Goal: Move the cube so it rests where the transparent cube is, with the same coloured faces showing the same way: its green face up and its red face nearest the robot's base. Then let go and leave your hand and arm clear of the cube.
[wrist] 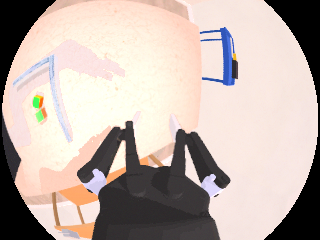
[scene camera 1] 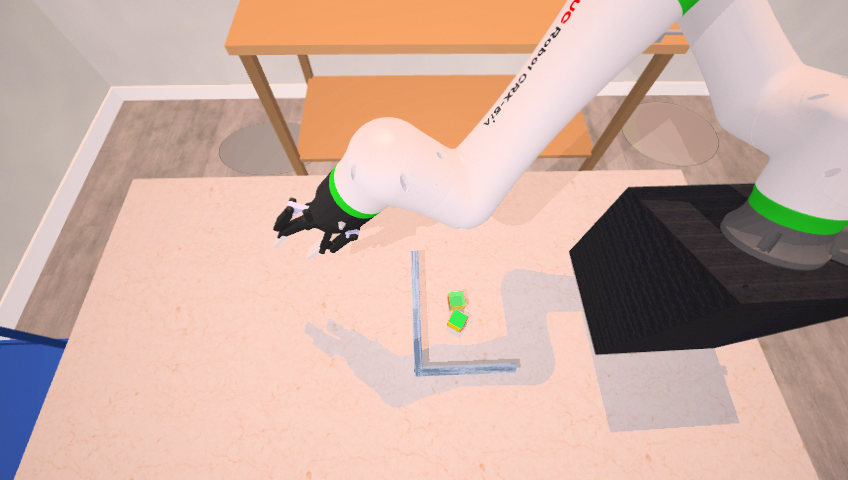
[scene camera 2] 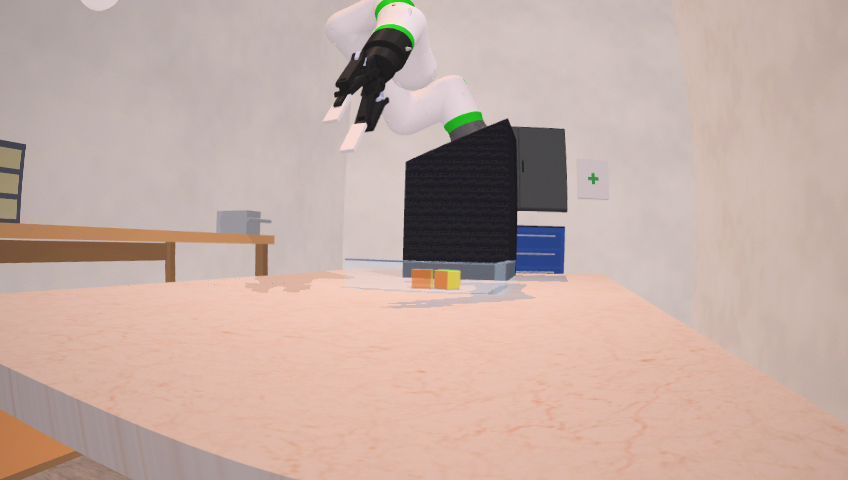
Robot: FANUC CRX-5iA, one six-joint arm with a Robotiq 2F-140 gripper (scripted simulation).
My gripper shows in the wrist view (pixel 155 118), in scene camera 1 and in scene camera 2. The same spot on my gripper: (scene camera 2: pixel 350 76) is (scene camera 1: pixel 275 227).
